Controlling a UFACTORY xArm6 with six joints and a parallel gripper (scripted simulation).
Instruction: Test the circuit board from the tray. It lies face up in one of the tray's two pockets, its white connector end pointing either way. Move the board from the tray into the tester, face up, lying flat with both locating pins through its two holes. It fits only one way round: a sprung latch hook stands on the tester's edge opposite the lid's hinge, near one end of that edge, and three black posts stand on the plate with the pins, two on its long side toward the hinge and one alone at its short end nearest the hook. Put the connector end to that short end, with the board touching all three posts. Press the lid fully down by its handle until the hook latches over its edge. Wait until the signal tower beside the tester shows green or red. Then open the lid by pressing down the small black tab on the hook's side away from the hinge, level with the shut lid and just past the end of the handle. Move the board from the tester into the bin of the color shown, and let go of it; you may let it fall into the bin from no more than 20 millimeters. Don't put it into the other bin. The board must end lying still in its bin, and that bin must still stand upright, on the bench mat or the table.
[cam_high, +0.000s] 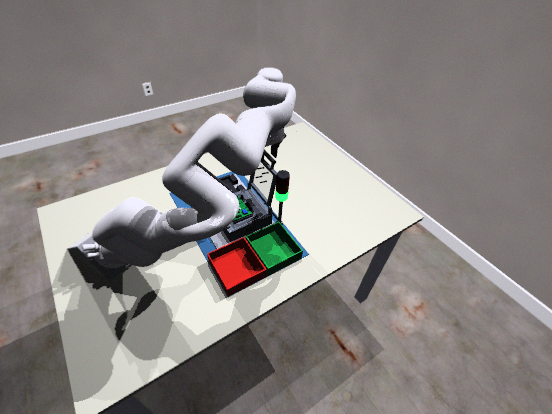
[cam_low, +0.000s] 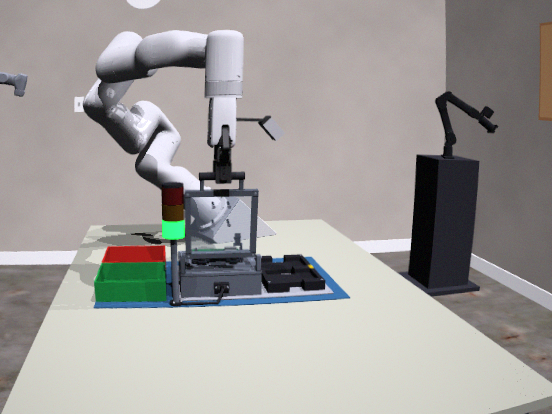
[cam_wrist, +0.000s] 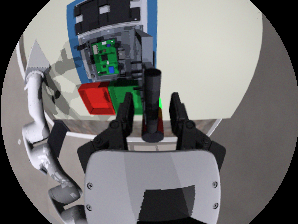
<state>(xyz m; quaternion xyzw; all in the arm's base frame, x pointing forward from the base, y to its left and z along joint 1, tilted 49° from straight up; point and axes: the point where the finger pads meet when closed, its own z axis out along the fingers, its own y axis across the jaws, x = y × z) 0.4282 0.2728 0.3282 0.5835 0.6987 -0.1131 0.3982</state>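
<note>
Right now the green circuit board is 13 cm behind my hand and 20 cm below it. Also, from my hand: tester plate (13 cm behind, 1 cm to the left, 21 cm below); green bin (9 cm behind, 20 cm to the right, 26 cm below); clear lid (2 cm behind, 9 cm below).
</note>
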